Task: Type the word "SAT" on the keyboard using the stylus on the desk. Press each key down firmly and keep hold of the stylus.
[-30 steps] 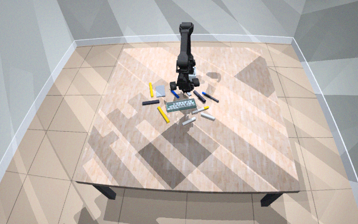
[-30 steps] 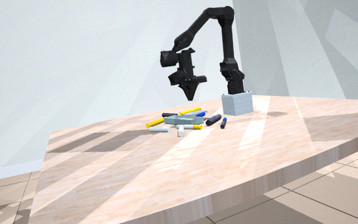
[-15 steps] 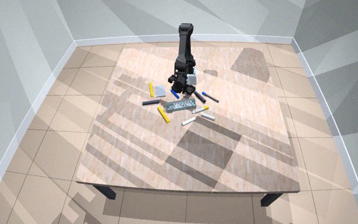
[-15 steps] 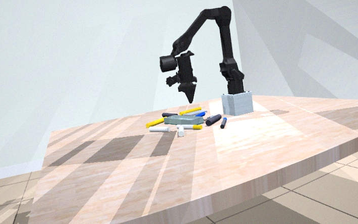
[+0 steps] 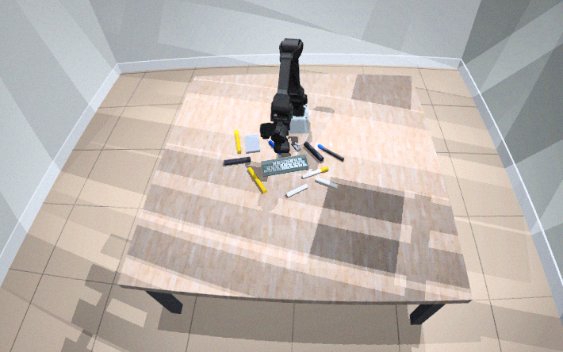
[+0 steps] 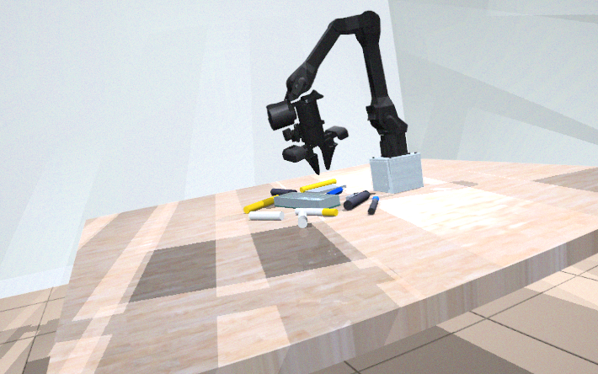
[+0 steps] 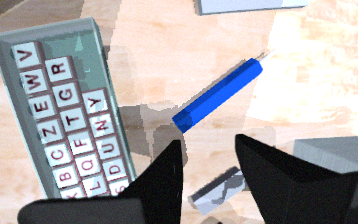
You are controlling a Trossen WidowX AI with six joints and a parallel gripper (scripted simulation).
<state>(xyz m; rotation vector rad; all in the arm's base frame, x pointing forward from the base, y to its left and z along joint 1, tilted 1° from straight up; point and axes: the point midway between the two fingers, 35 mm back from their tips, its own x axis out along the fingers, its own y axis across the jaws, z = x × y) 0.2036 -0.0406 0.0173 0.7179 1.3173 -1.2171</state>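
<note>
Right now my gripper tip is 70 mm above the blue stylus, 50 mm to the left of it and 50 mm past it. Also, from my gripper tip: blue-capped pen 200 mm to the left, 70 mm below, 60 mm behind; grey pad 140 mm to the right, 70 mm below, 40 mm behind.
</note>
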